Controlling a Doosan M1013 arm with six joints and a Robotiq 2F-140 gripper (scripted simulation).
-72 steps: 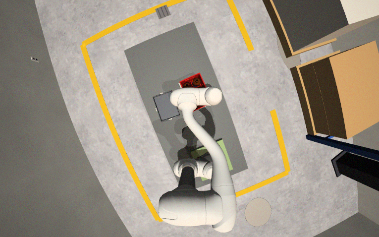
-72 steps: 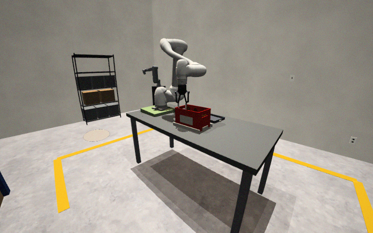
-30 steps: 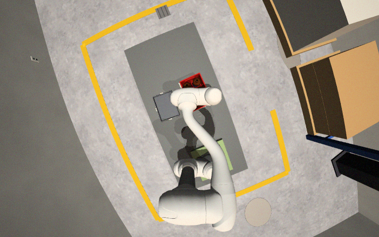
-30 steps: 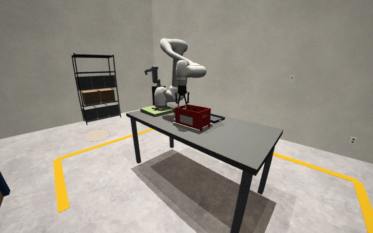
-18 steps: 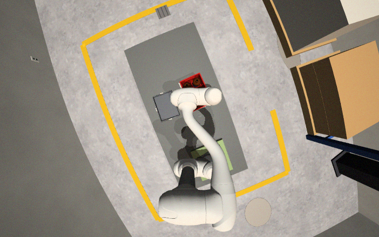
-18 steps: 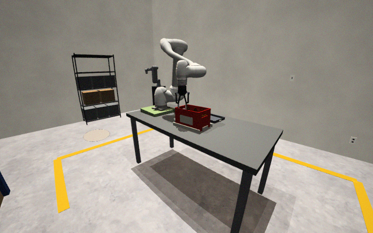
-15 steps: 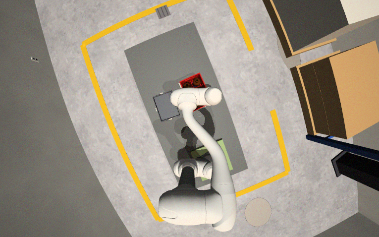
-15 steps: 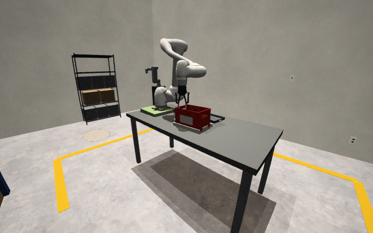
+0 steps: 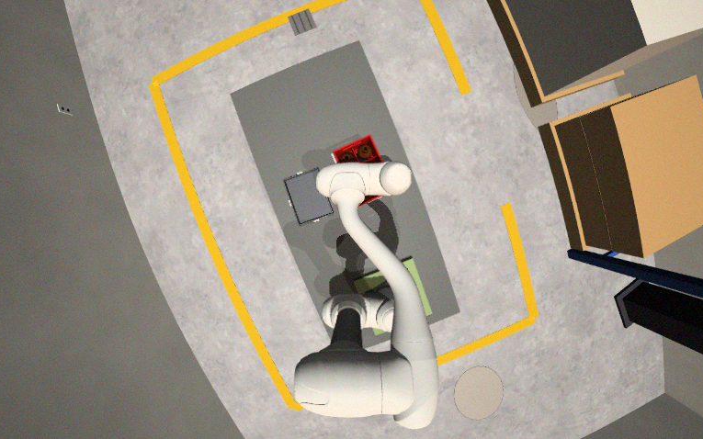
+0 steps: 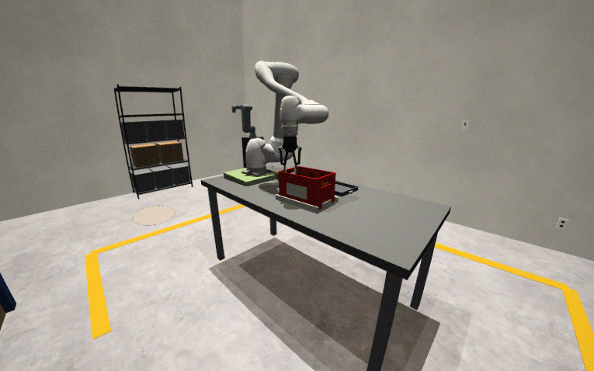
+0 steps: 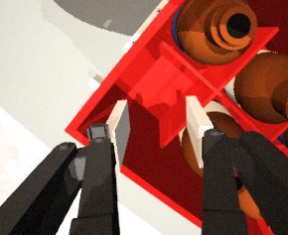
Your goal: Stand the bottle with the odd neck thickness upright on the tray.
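My gripper is now 9 cm short of the red crate, 9 cm above it and 3 cm to the right of it. Round my hand: dark grey tray: 33 cm to the left, 16 cm below, 14 cm ahead.
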